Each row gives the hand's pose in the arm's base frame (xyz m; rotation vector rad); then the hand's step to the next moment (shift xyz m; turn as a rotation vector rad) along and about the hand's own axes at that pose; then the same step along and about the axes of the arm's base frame.
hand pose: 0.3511 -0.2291 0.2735 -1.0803 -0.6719 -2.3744
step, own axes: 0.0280 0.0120 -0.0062 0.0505 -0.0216 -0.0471
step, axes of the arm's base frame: -0.0133 -0.0184 0.0212 -0.0690 -0.0206 0.0070
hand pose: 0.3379 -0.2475 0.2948 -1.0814 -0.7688 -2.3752
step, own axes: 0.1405 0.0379 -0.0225 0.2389 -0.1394 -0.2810
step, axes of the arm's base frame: -0.0765 -0.0630 0.1089 -0.3796 -0.1062 -0.0102
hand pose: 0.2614 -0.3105 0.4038 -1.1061 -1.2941 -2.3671
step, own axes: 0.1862 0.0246 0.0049 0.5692 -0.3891 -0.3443
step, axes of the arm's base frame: -0.1134 0.0175 0.1488 -0.7683 0.0394 0.0464
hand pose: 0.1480 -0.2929 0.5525 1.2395 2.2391 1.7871
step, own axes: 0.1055 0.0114 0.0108 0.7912 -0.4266 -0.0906
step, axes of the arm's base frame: -0.0608 0.0704 0.0522 -0.8221 0.3737 0.0257
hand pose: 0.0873 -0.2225 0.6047 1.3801 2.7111 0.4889
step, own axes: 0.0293 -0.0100 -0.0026 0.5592 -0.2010 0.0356
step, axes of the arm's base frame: -0.0258 0.0172 0.0020 -0.4834 0.3444 -0.0455
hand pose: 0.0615 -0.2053 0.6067 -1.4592 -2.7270 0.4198
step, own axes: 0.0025 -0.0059 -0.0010 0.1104 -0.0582 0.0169
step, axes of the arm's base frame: -0.0061 -0.0008 0.0021 -0.1119 0.0560 -0.0140
